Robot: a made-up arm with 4 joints. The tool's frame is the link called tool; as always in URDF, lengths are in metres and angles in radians.
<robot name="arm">
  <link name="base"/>
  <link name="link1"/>
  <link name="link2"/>
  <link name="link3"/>
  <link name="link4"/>
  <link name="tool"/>
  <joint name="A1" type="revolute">
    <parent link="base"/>
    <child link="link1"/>
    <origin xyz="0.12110 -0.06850 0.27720" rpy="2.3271 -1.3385 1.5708"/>
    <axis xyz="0 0 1"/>
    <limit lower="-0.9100" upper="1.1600"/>
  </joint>
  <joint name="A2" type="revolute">
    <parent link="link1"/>
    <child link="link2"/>
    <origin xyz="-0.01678 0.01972 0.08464" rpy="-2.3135 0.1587 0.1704"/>
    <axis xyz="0 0 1"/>
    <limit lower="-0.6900" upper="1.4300"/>
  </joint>
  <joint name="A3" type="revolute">
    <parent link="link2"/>
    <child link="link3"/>
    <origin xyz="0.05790 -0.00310 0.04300" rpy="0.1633 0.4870 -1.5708"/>
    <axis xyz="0 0 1"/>
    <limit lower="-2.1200" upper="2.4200"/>
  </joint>
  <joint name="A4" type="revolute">
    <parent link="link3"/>
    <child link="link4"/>
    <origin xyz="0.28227 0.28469 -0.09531" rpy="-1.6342 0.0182 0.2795"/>
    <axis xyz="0 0 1"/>
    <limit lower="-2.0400" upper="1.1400"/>
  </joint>
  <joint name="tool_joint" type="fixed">
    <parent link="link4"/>
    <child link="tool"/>
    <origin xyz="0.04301 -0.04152 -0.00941" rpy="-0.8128 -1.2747 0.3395"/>
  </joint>
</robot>
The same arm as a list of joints. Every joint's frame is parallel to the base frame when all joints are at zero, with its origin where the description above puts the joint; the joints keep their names.
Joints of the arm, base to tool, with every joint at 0 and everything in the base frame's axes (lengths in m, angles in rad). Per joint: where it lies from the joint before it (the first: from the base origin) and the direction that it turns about. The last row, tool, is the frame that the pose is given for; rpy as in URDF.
A1: axis 0.727389 0.667789 -0.157998 xyz 0.1211 -0.0685 0.2772
A2: axis -y xyz 0.0751 0.0387 -0.0264
A3: axis 0.461781 -0.871964 -0.162593 xyz 0.0031 -0.043 0.0579
A4: axis -0.200597 -0.211896 0.956484 xyz 0.2271 0.1743 0.2964
tool: xyz 0.0583 -0.0162 -0.0012 rpy 0 -1.5708 0
Joint limits (rad, base to tool): -0.91..1.16 -0.69..1.43 -2.12..2.42 -2.04..1.14

